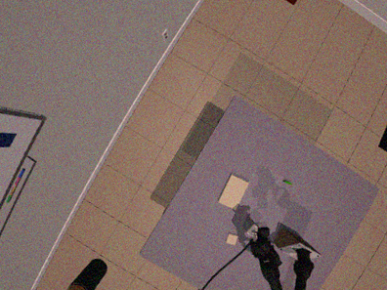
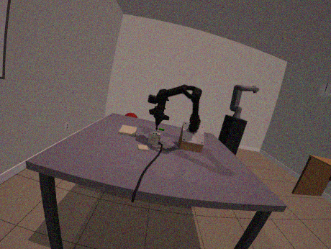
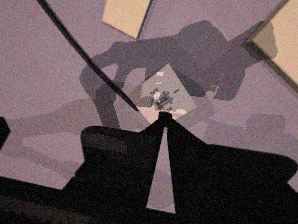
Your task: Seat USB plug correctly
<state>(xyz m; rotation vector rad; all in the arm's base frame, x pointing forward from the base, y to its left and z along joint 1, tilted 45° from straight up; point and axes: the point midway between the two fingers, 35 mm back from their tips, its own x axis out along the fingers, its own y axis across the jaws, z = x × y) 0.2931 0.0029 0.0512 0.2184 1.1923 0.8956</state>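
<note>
Now: gripper tip 20 mm above the USB plug. Round my gripper tip: tan slab: 220 mm ahead, 160 mm to the right, 130 mm below; then USB socket: 70 mm below, 10 mm to the left; then tan tile: 140 mm to the left, 130 mm below, 80 mm ahead.
</note>
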